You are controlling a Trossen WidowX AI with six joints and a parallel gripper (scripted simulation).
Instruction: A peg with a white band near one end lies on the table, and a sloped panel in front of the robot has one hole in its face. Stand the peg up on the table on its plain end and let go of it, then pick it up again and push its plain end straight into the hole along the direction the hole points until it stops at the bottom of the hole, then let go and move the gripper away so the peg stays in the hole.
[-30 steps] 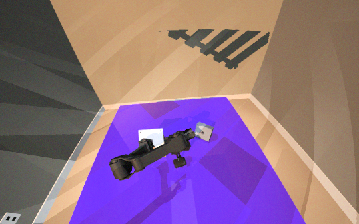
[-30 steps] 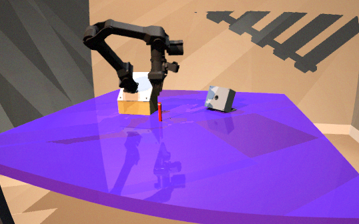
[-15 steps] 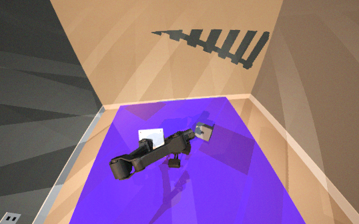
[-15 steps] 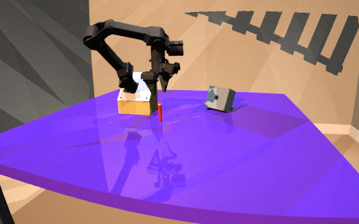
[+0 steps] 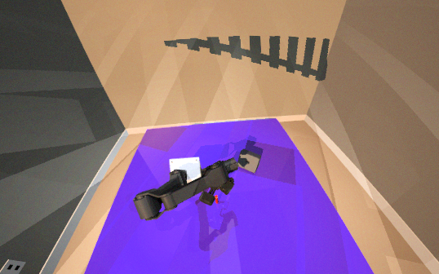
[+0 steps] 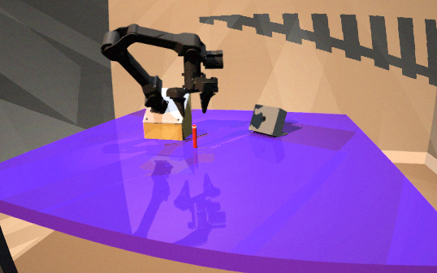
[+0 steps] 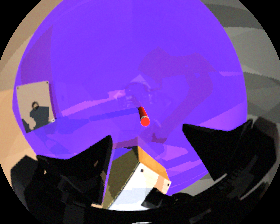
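Right now the red peg is 6 cm below my gripper tip. From my gripper tip the other things lie so: grey sloped panel 20 cm ahead, 26 cm to the left, 6 cm below.
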